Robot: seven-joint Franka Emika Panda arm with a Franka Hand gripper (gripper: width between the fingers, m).
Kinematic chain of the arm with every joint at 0, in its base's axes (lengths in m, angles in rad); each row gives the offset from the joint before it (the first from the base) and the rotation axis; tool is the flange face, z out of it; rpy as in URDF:
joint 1: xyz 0 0 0.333 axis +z
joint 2: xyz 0 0 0 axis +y
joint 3: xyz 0 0 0.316 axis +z
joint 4: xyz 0.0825 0 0 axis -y
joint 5: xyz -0.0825 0 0.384 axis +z
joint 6: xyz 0 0 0 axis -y
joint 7: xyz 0.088 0 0 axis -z
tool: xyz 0 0 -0.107 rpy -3.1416 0 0
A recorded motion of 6 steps. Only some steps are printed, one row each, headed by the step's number.
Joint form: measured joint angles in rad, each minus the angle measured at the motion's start. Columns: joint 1, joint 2, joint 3, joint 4, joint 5, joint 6, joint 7.
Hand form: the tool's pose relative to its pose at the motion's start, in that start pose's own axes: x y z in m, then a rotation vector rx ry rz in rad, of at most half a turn. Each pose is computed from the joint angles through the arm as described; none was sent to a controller.
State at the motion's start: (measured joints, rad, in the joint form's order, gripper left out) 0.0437 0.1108 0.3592 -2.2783 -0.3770 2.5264 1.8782
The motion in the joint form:
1: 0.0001 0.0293 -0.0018 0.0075 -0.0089 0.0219 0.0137
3: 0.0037 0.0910 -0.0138 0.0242 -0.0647 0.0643 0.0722
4: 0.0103 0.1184 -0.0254 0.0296 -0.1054 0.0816 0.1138
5: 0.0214 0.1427 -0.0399 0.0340 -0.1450 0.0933 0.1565
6: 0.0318 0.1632 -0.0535 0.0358 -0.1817 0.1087 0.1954
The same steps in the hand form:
1: -0.0020 -0.0021 0.0099 0.0020 -0.0114 0.0067
3: -0.0044 -0.0054 0.0319 0.0084 -0.0143 0.0239
4: -0.0055 -0.0052 0.0430 0.0103 -0.0069 0.0334
5: -0.0073 -0.0041 0.0535 0.0089 0.0027 0.0426
6: -0.0093 -0.0026 0.0626 0.0117 0.0098 0.0496

